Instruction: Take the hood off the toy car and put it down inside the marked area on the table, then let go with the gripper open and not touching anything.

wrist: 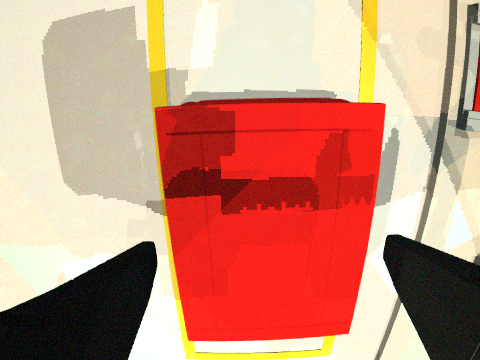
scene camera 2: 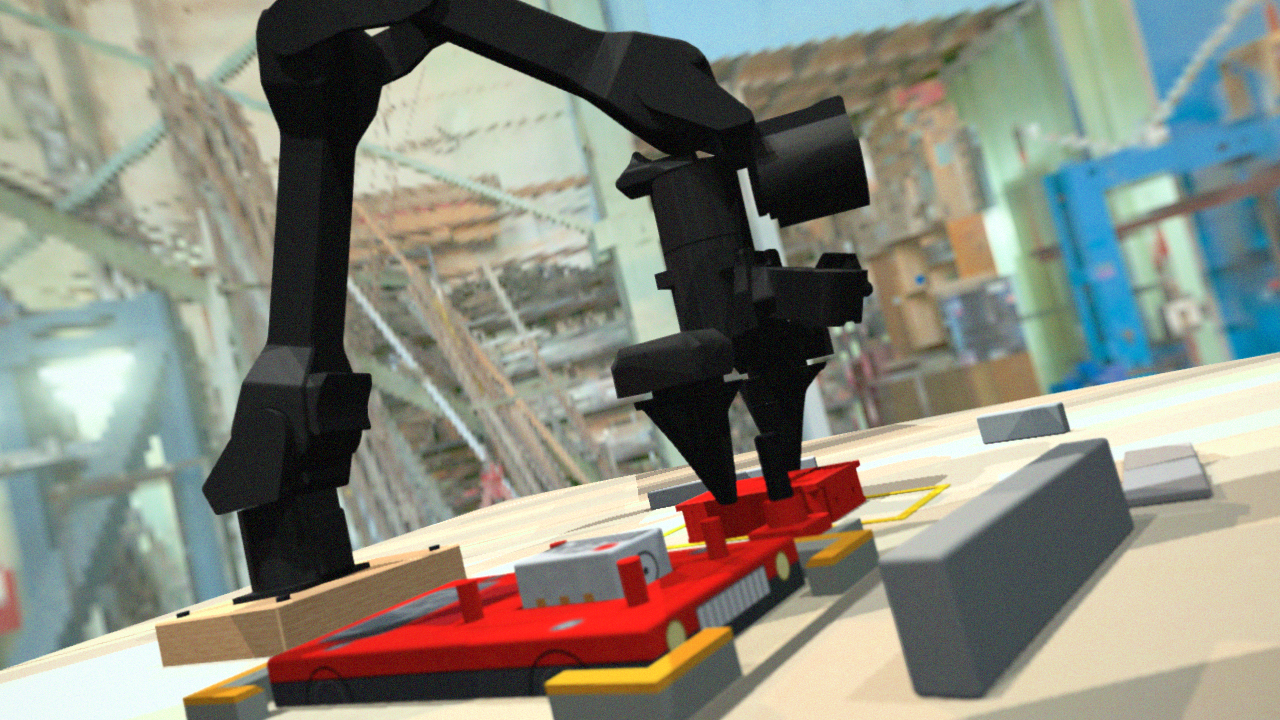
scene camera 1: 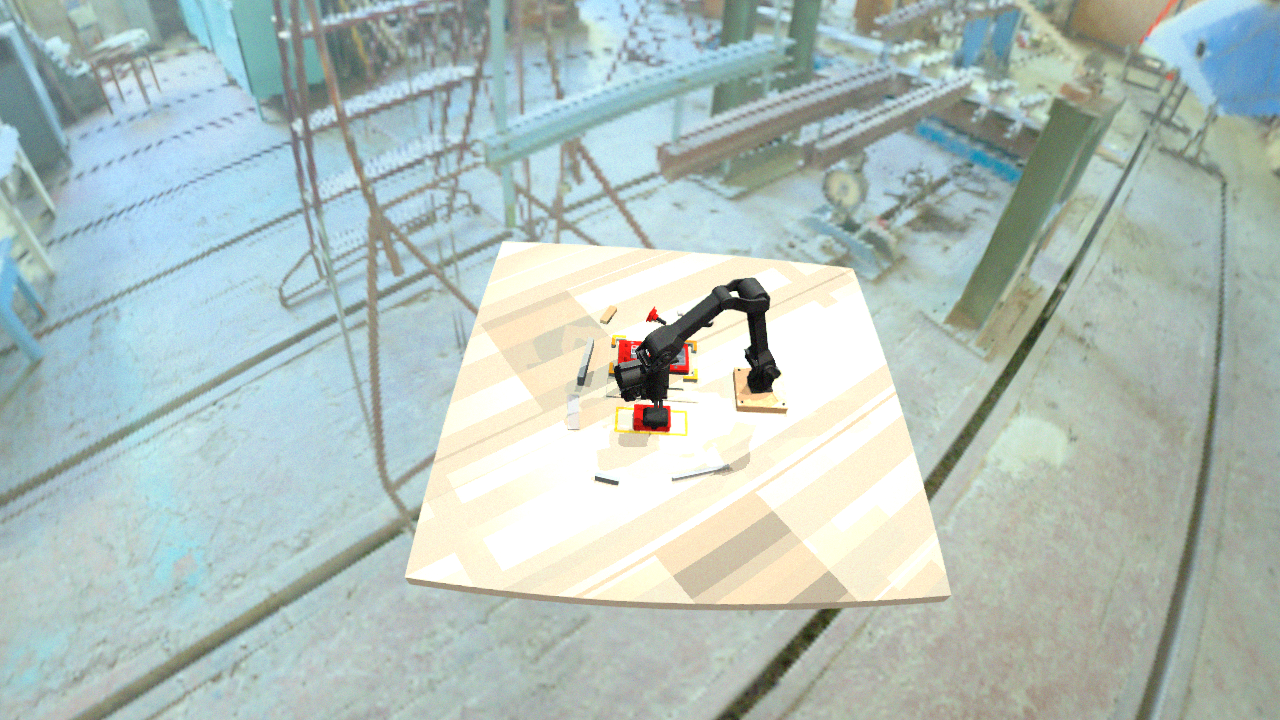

Labels:
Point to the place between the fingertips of my gripper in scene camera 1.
653,415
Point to a grey engine block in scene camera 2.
585,570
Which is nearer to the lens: the red toy car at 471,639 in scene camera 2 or the long grey block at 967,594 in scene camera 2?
The long grey block.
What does my gripper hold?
Nothing.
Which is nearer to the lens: the red toy car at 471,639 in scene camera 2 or the hood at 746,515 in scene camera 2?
The red toy car.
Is my gripper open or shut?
Open.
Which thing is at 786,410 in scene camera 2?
My gripper.

